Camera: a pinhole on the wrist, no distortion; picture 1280 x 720 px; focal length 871.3 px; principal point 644.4 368.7 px. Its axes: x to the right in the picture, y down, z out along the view. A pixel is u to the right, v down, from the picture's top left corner.
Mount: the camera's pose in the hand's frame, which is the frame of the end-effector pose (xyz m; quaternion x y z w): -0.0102 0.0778 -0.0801 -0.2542 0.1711 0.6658 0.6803
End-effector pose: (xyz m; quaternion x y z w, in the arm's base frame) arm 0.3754 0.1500 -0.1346 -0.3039 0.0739 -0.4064 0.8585
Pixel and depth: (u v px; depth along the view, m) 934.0 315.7 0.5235
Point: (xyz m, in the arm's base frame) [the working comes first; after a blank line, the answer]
In the camera's frame: 0.1740 -0.0318 0.5235

0.7928 0.5360 -0.2401
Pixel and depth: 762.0 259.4 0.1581
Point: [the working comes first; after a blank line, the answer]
In the camera's frame: 0.0213 -0.0198 0.1581

0.5074 0.2626 -0.2128
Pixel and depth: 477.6 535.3 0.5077
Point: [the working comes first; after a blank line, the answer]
In the camera's frame: -0.0972 0.0971 0.5077

0.5950 0.5864 -0.0193
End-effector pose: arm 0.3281 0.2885 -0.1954 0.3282 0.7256 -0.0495 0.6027
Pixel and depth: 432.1 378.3 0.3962
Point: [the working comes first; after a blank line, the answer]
In the camera's frame: -0.0965 0.0044 0.3962

0.7024 0.3004 -0.1458
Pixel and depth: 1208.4 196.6 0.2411
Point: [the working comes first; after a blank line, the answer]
In the camera's frame: 0.1561 -0.0476 0.2411

0.5388 0.5506 -0.1107
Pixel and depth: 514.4 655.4 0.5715
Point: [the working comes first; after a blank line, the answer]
In the camera's frame: -0.0853 0.1881 0.5715

0.8675 0.2469 0.0398
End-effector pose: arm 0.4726 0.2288 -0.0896 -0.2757 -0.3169 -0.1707 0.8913
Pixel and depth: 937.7 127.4 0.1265
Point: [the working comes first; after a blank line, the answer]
In the camera's frame: 0.0426 -0.0350 0.1265

0.5705 0.3752 -0.1503
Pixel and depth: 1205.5 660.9 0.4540
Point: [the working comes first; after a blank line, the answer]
In the camera's frame: 0.2924 0.1523 0.4540

0.5562 0.7703 -0.3704
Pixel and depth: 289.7 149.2 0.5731
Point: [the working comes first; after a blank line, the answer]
In the camera's frame: -0.2333 -0.1444 0.5731

0.3690 0.7143 0.2130
